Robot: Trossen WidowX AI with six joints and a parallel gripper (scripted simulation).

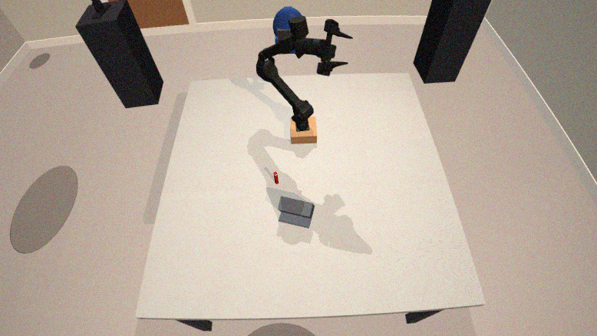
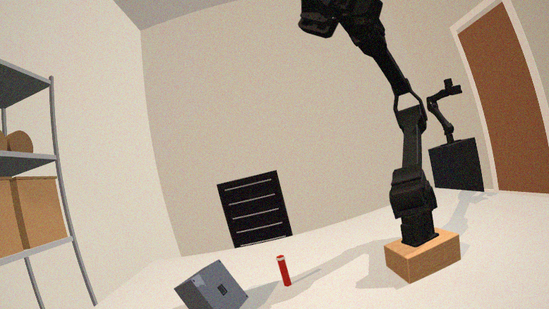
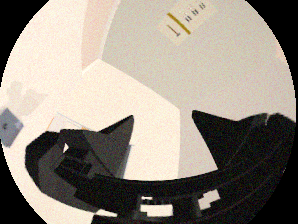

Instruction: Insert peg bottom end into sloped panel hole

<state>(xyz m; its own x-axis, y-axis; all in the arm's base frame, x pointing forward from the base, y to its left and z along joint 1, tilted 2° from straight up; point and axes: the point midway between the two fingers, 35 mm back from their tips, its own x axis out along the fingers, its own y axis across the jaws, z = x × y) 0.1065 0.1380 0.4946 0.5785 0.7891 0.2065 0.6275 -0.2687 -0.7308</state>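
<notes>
The red peg lies 500 mm below my gripper tip, 300 mm to the right of it and 140 mm ahead of it. Also, from my gripper tip: grey sloped panel 510 mm below, 300 mm ahead, 230 mm to the right.
</notes>
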